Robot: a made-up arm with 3 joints.
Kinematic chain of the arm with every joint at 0, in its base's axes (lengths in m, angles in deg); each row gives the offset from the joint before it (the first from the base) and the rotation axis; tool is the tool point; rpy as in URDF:
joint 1: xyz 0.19 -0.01 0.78 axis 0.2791 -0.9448 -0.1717
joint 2: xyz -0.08 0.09 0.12 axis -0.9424 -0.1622 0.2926
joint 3: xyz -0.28 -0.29 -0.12 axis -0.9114 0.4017 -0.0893
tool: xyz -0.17 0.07 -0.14 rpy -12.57 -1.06 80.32
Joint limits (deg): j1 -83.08..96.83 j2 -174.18..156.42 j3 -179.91..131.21
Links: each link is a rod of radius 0.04 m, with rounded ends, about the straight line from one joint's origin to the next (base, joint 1, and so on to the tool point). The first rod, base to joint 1, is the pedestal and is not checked.
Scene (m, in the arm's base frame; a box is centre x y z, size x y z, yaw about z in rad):
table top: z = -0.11
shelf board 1: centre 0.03 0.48 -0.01 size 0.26 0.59 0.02 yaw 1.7
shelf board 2: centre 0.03 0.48 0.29 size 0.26 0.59 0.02 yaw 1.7
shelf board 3: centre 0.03 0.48 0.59 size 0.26 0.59 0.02 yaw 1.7
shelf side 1: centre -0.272 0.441 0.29 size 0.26 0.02 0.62 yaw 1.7
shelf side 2: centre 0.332 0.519 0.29 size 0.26 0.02 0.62 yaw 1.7
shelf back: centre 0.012 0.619 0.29 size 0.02 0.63 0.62 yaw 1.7
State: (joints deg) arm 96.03 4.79 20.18
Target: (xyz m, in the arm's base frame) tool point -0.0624 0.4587 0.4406
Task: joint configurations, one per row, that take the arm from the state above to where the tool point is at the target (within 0.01 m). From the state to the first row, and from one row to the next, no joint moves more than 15 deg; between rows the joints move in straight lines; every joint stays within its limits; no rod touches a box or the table.
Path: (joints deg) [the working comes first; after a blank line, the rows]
Joints at the target: 64.59 -67.28 -20.97
Straight joint move there: touches shelf board 2.

1: 89.80 3.15 5.77
2: 83.58 1.52 -8.64
3: 77.35 -0.12 -23.05
4: 71.13 -1.75 -37.46
5: 64.90 -3.39 -51.87
6: 58.68 -5.03 -66.27
7: 52.45 -6.66 -80.68
8: 54.88 -18.79 -68.74
9: 57.31 -30.91 -56.80
10: 59.73 -43.04 -44.86
11: 62.16 -55.16 -32.91
12: 64.59 -67.28 -20.97

